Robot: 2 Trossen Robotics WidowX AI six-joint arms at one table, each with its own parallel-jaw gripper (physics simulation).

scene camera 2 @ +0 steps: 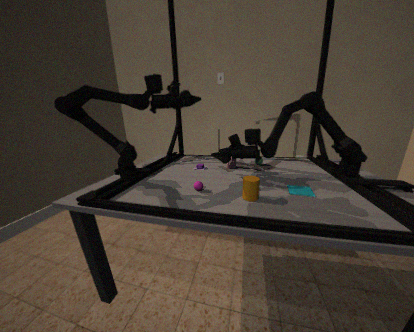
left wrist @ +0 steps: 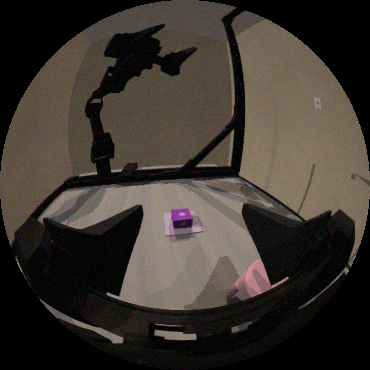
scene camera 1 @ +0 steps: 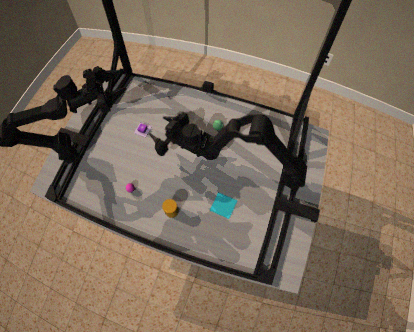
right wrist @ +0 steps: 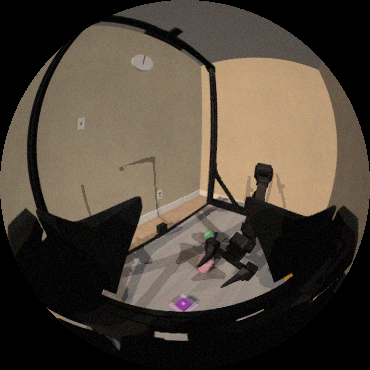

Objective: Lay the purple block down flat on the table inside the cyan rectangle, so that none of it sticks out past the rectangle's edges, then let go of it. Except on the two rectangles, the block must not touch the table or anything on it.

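Frame: origin at the left arm's base, x right, y ahead, z up, level; millimetres.
Seen in the pictures: left gripper, fingertip midpoint: (scene camera 2: 215, 152) (left wrist: 194, 209) (scene camera 1: 156, 125) (right wrist: 208, 276); right gripper, fingertip midpoint: (scene camera 2: 197, 100) (left wrist: 182, 36) (scene camera 1: 123, 79) (right wrist: 195, 202); left arm's base, origin of the base link: (scene camera 2: 348, 172) (scene camera 1: 293, 181); right arm's base, origin of the base link: (scene camera 2: 128, 177) (left wrist: 104, 175) (scene camera 1: 70, 156).
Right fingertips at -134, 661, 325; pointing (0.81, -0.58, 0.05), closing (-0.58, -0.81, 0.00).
Pixels of each thing's middle, then the offset from my right fingertips to it, as dx, dy, dz. "spot": a spot on its surface instead.
- purple block, body centre: (left wrist: 180, 217) (right wrist: 183, 304) (scene camera 1: 142, 128) (scene camera 2: 200, 166) +8, +3, -335
- pale violet rectangle, surface spot: (left wrist: 169, 230) spot: -10, -22, -344
- cyan rectangle, surface spot: (scene camera 1: 223, 205) (scene camera 2: 300, 190) spot: -92, -470, -343
- pink cylinder, body centre: (left wrist: 256, 288) (right wrist: 205, 263) (scene camera 2: 231, 162) +85, -146, -318
- green ball, body centre: (scene camera 1: 218, 125) (right wrist: 208, 234) +189, -272, -322
- magenta ball, body centre: (scene camera 2: 198, 185) (scene camera 1: 130, 187) -236, -130, -327
- orange cylinder, body centre: (scene camera 2: 250, 188) (scene camera 1: 170, 208) -216, -317, -310
The purple block (scene camera 1: 142, 128) (scene camera 2: 200, 166) (left wrist: 181, 218) (right wrist: 183, 303) rests on the pale violet rectangle (left wrist: 169, 230) at the back left of the table. The cyan rectangle (scene camera 1: 223, 205) (scene camera 2: 301, 191) lies bare at the front right. My left gripper (scene camera 1: 157, 126) (scene camera 2: 214, 155) (left wrist: 194, 209) is open and empty, low over the table to the right of the block and pointing towards it. In the left wrist view the block shows between its fingers, some way ahead. My right gripper (scene camera 2: 200, 99) (right wrist: 195, 202) is open and empty, high above the table at the left.
A pink cylinder (scene camera 2: 232, 163) (left wrist: 252, 280) (right wrist: 204, 265) stands close under my left gripper, hidden in scene camera 1. A green ball (scene camera 1: 218, 124) (right wrist: 209, 234) lies behind the left arm. A magenta ball (scene camera 1: 130, 187) (scene camera 2: 198, 185) and an orange cylinder (scene camera 1: 170, 207) (scene camera 2: 251, 188) are towards the front.
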